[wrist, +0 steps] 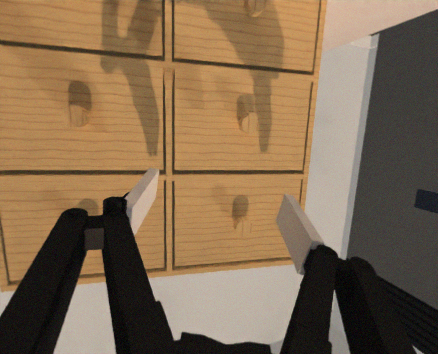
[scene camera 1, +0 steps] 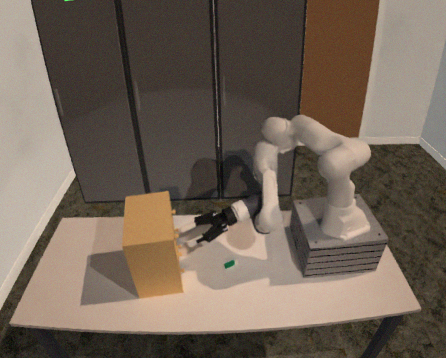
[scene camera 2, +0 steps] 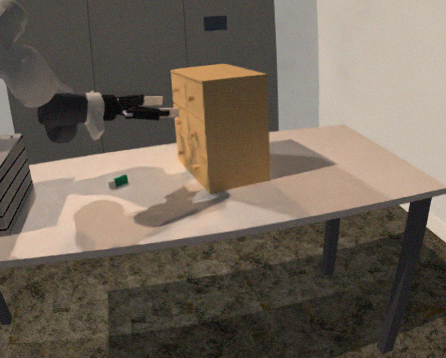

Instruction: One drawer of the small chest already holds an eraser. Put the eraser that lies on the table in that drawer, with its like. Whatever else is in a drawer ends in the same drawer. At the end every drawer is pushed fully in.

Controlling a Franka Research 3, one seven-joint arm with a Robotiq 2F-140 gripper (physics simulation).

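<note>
The small wooden chest [scene camera 1: 154, 270] [scene camera 2: 235, 135] [wrist: 215, 150] stands on the table, and its visible drawer fronts look flush. The eraser [scene camera 1: 229, 264] [scene camera 2: 120, 181], green with a white end, lies on the table in front of the chest. My gripper [scene camera 1: 187, 238] [scene camera 2: 165, 106] [wrist: 220, 195] is open and empty, level with the upper part of the drawer fronts. In the wrist view, which shows the chest upside down, a knob [wrist: 243, 228] of an end-row drawer appears between the fingers, nearer the right one. The insides of the drawers are hidden.
The table [scene camera 1: 210, 315] [scene camera 2: 310, 210] carries the chest and the slatted grey block [scene camera 1: 340, 257] [scene camera 2: 12, 185] under the arm's base. Other knobs [wrist: 79, 115] [wrist: 245, 121] stick out from the chest front. Dark cabinets [scene camera 1: 175, 100] [scene camera 2: 135, 50] stand beyond the table.
</note>
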